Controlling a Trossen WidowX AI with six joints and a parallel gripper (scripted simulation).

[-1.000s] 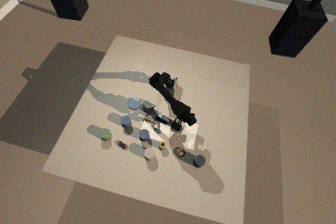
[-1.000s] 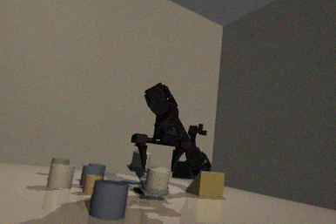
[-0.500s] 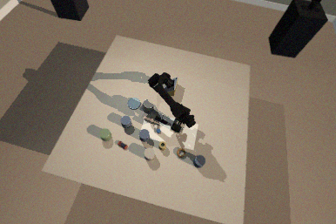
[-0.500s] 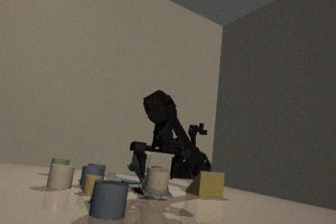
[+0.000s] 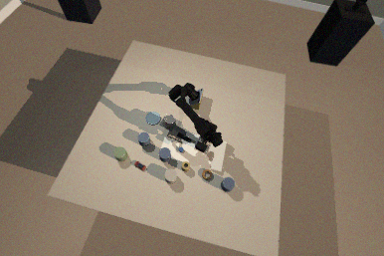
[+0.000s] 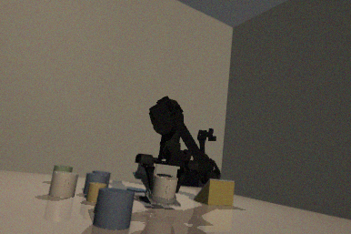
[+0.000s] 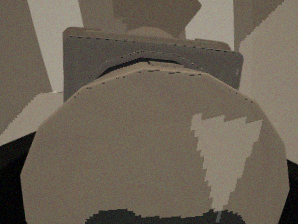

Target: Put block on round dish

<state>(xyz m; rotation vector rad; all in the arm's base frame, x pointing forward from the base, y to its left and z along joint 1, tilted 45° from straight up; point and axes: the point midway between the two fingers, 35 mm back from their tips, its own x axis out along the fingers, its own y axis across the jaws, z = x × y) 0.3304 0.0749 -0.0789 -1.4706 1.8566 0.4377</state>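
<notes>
The balance beam is 4 cm behind my gripper tip, 13 cm to the right of it and 1 cm below it. Also, from my gripper tip: balance 4 cm behind, 13 cm to the right, 2 cm below; then pale blue-grey block 1 cm below; then blue block 6 cm ahead, 14 cm to the right, 4 cm below.
</notes>
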